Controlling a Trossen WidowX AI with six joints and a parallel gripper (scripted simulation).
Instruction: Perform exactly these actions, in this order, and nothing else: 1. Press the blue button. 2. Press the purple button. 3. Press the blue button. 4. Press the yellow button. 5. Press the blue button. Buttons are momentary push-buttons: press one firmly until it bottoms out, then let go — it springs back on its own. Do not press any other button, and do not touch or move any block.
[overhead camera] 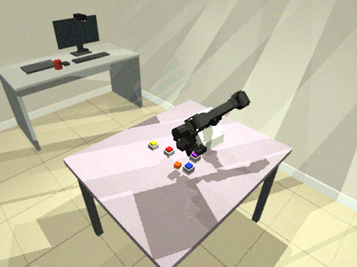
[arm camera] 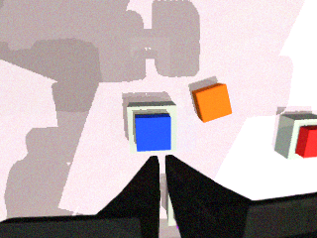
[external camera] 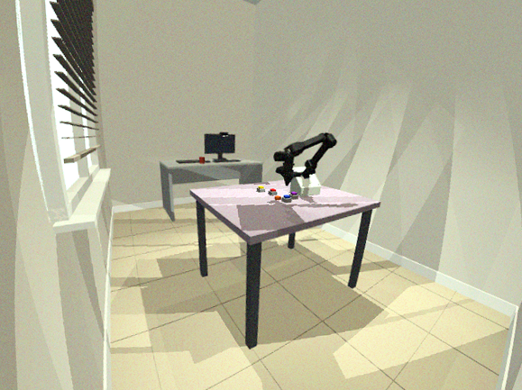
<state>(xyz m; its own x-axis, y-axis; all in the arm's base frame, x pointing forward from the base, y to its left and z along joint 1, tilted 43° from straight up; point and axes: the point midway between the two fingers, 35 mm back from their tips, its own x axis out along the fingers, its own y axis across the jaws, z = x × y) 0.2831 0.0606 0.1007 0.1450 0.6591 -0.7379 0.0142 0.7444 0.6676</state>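
Right now the blue button is 10 mm behind my gripper tip and 70 mm below it. The rest, counted from my gripper tip: red button: 30 mm behind, 180 mm to the right, 70 mm below; orange block: 10 mm ahead, 60 mm to the right, 100 mm below; purple button: 110 mm behind, 40 mm to the right, 70 mm below.
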